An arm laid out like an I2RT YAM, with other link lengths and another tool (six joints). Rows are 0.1 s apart.
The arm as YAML. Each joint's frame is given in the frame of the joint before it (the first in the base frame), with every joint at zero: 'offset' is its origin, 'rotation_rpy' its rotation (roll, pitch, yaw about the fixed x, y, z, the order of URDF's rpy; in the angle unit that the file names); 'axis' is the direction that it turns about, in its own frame. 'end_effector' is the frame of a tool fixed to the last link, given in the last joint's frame.
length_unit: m
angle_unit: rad
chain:
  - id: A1
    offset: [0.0, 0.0, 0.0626]
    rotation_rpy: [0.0, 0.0, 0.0]
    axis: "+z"
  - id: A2
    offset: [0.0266, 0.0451, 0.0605]
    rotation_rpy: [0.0, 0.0, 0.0]
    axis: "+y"
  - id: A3
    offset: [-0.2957, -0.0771, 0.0]
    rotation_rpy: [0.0, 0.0, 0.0]
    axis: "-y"
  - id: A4
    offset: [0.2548, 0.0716, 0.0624]
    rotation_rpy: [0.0, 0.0, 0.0]
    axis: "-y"
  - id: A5
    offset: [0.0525, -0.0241, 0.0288]
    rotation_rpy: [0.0, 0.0, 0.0]
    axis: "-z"
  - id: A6
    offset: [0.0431, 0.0, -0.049]
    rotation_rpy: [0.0, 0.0, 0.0]
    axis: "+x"
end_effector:
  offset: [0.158, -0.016, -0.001]
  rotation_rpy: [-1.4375, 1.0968, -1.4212]
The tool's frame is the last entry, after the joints.
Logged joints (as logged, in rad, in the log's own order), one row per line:
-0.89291, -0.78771, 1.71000, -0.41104, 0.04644, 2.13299
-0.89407, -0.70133, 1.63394, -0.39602, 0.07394, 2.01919
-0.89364, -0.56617, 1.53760, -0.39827, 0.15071, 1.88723
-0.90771, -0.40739, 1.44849, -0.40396, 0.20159, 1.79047
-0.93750, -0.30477, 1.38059, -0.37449, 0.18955, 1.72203
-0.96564, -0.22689, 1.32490, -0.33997, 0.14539, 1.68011
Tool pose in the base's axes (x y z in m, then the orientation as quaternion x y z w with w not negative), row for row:
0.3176, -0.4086, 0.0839, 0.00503, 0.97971, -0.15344, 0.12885
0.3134, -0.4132, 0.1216, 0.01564, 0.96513, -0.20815, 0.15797
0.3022, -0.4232, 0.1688, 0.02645, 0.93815, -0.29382, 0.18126
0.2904, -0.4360, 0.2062, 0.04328, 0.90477, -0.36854, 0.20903
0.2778, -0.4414, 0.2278, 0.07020, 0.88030, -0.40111, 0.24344
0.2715, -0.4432, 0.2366, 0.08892, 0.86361, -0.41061, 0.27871
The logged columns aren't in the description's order. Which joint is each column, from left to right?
Columns, left to right: A1, A4, A3, A6, A5, A2.
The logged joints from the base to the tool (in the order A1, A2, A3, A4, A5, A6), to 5 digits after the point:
-0.89291, 2.13299, 1.71000, -0.78771, 0.04644, -0.41104
-0.89407, 2.01919, 1.63394, -0.70133, 0.07394, -0.39602
-0.89364, 1.88723, 1.53760, -0.56617, 0.15071, -0.39827
-0.90771, 1.79047, 1.44849, -0.40739, 0.20159, -0.40396
-0.93750, 1.72203, 1.38059, -0.30477, 0.18955, -0.37449
-0.96564, 1.68011, 1.32490, -0.22689, 0.14539, -0.33997

